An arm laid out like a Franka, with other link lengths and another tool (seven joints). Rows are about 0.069 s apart.
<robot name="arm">
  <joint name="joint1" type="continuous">
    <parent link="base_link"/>
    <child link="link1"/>
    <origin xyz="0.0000 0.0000 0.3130"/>
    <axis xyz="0 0 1"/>
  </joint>
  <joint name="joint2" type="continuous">
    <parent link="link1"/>
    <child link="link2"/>
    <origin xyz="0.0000 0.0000 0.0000" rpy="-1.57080 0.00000 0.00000"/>
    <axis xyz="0 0 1"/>
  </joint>
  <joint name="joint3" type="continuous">
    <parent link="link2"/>
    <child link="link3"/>
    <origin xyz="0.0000 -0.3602 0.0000" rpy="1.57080 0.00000 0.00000"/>
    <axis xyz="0 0 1"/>
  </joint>
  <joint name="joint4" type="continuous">
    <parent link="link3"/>
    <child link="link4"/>
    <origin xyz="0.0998 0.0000 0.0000" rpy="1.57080 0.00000 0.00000"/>
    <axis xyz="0 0 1"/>
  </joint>
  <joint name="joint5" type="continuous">
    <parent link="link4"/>
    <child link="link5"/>
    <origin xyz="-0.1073 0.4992 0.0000" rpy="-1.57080 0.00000 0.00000"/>
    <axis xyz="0 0 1"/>
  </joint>
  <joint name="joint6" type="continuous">
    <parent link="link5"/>
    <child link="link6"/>
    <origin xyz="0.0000 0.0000 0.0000" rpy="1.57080 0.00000 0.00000"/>
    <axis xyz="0 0 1"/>
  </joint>
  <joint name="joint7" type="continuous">
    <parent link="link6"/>
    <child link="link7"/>
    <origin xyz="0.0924 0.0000 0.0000" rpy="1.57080 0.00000 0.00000"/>
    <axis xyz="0 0 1"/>
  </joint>
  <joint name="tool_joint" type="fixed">
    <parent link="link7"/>
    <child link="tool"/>
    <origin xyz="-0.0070 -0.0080 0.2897" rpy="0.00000 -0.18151 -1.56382"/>
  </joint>
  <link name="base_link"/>
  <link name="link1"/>
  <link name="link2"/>
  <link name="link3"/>
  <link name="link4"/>
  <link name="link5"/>
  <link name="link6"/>
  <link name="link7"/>
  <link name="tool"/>
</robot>
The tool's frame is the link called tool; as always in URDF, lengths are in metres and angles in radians. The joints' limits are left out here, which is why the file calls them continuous.
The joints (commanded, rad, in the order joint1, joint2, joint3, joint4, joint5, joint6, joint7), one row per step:
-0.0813, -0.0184, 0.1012, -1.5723, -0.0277, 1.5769, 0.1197
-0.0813, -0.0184, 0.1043, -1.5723, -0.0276, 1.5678, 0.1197
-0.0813, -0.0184, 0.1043, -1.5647, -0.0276, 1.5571, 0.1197
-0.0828, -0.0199, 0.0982, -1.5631, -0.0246, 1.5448, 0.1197
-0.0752, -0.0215, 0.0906, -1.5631, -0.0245, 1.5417, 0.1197
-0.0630, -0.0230, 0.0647, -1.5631, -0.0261, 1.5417, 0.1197
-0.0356, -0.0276, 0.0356, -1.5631, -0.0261, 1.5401, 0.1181
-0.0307, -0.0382, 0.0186, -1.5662, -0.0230, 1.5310, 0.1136
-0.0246, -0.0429, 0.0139, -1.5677, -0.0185, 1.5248, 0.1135
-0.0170, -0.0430, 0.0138, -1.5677, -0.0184, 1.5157, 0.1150
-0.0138, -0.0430, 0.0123, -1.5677, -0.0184, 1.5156, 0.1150
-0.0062, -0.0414, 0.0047, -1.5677, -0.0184, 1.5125, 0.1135
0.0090, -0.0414, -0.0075, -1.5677, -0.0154, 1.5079, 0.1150
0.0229, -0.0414, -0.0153, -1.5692, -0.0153, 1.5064, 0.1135
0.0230, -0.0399, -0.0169, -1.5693, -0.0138, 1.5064, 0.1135
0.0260, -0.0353, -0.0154, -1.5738, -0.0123, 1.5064, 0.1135
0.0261, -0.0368, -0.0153, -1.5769, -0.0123, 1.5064, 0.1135
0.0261, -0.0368, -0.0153, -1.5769, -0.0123, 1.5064, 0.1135
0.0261, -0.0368, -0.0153, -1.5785, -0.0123, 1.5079, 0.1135
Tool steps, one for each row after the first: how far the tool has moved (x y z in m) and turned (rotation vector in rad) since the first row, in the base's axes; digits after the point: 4 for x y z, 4 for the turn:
-0.0027, 0.0021, -0.0008, -0.0001, 0.0091, 0.0028
-0.0045, 0.0020, 0.0027, -0.0002, 0.0122, 0.0025
-0.0079, -0.0023, 0.0035, 0.0026, 0.0214, -0.0053
-0.0091, -0.0023, 0.0043, 0.0027, 0.0229, -0.0054
-0.0093, -0.0121, 0.0054, 0.0018, 0.0214, -0.0191
-0.0107, -0.0134, 0.0084, 0.0023, 0.0184, -0.0193
-0.0161, -0.0206, 0.0129, 0.0057, 0.0201, -0.0269
-0.0190, -0.0184, 0.0146, 0.0103, 0.0231, -0.0253
-0.0217, -0.0134, 0.0139, 0.0103, 0.0321, -0.0196
-0.0217, -0.0123, 0.0139, 0.0103, 0.0322, -0.0179
-0.0223, -0.0123, 0.0126, 0.0106, 0.0369, -0.0164
-0.0236, -0.0096, 0.0122, 0.0140, 0.0415, -0.0148
-0.0244, -0.0056, 0.0112, 0.0143, 0.0446, -0.0072
-0.0241, -0.0061, 0.0102, 0.0159, 0.0462, -0.0087
-0.0240, -0.0027, 0.0046, 0.0170, 0.0554, -0.0041
-0.0248, -0.0026, 0.0038, 0.0170, 0.0570, -0.0040
-0.0248, -0.0026, 0.0038, 0.0170, 0.0570, -0.0040
-0.0246, -0.0026, 0.0030, 0.0170, 0.0571, -0.0039

